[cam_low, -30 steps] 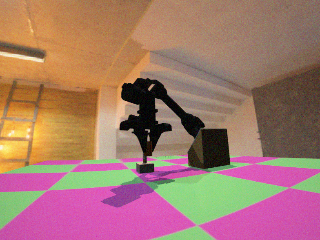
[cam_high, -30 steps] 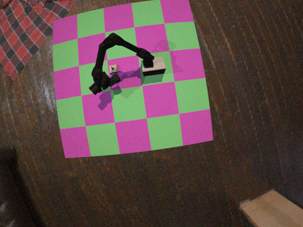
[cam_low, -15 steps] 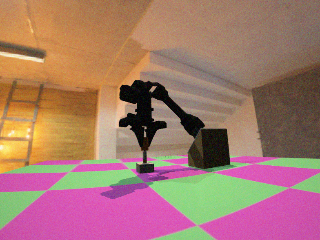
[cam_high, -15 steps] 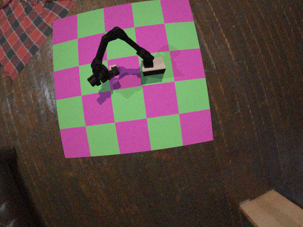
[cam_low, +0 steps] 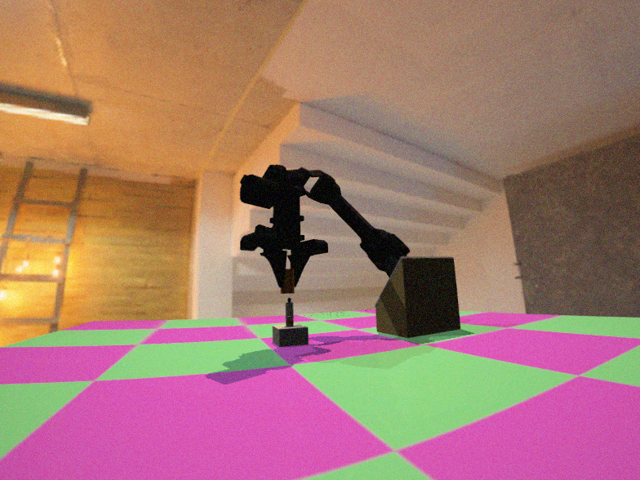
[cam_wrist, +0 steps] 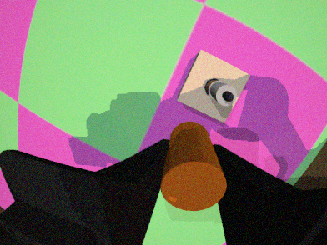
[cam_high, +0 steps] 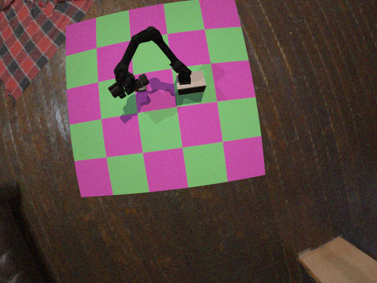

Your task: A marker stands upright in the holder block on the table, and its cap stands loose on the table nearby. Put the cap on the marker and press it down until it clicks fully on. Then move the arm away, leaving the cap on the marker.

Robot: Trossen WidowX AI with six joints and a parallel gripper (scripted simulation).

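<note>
My gripper tip is now 10 mm past the holder block, 40 mm to the left of it and 100 mm above it. From my gripper tip the other things lie so: orange cap: 10 mm above.
</note>
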